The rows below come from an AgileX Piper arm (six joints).
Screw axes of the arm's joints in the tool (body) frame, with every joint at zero. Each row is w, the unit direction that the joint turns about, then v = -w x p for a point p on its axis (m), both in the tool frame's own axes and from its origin. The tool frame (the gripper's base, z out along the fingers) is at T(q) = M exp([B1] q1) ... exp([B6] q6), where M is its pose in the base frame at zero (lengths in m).
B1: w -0.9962 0 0.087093 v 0 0.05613 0
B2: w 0 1 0 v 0.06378 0 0.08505
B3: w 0 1 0 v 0.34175 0 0.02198
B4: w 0 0 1 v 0 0 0
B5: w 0 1 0 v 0.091 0 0
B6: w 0 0 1 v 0 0 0
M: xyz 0.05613 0 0.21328 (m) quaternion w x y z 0.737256 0 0.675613 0
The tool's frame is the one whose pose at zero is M.
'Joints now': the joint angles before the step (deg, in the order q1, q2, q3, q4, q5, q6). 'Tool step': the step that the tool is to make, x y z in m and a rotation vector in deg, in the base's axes. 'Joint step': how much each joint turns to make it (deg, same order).
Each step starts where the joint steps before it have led.
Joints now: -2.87, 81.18, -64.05, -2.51, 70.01, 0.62
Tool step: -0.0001, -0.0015, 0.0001, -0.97, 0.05, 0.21
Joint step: -0.01, -0.01, 0.00, -0.99, 0.01, -0.01
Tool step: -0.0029, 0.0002, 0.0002, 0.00, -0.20, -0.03
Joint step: 0.01, -0.65, 0.60, 0.00, -0.14, 0.05
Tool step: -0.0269, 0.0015, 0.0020, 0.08, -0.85, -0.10
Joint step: 0.00, -5.80, 4.85, 0.12, 0.10, 0.07
